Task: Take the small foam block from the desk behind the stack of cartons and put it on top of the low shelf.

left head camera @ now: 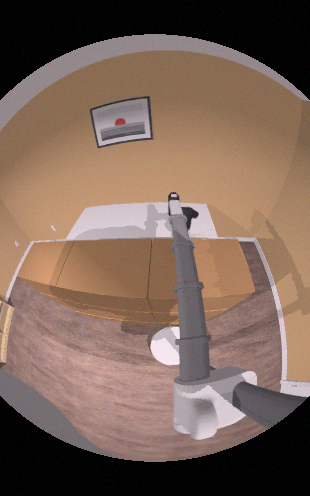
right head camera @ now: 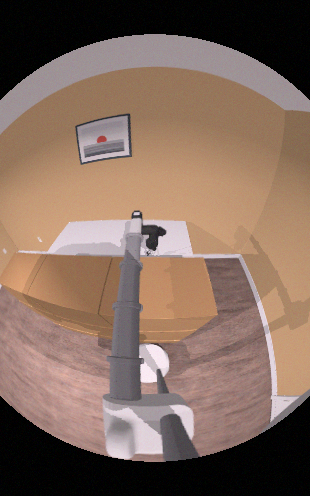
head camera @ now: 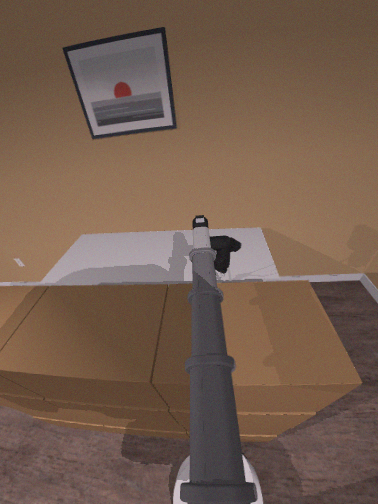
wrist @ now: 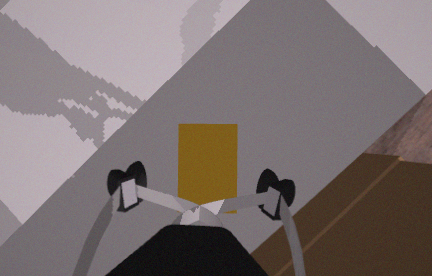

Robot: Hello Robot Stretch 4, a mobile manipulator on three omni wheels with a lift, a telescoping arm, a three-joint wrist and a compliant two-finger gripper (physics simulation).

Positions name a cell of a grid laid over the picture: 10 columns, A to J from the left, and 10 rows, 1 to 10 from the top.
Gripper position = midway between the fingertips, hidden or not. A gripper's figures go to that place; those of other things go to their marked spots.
Labels:
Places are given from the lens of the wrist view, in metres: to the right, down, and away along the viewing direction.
gripper (wrist: E7): -0.01, 0.04, 0.25
small yellow foam block (wrist: E6): -0.01, 0.02, 0.27

